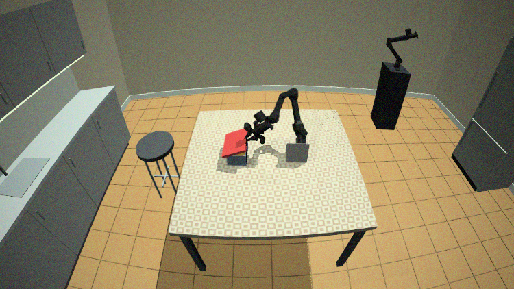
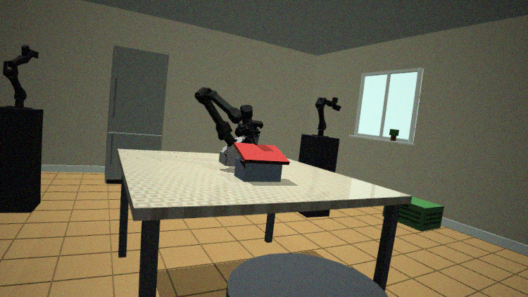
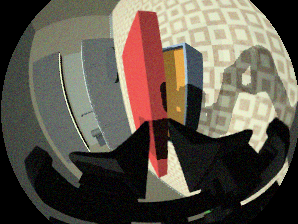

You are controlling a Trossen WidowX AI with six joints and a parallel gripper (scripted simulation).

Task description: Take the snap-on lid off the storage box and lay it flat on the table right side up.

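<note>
Now: gripper tip 8 cm short of the flat red lid and 2 cm above it. Also, from my gripper tip: blue-grey storage box: 11 cm below, 6 cm ahead.
</note>
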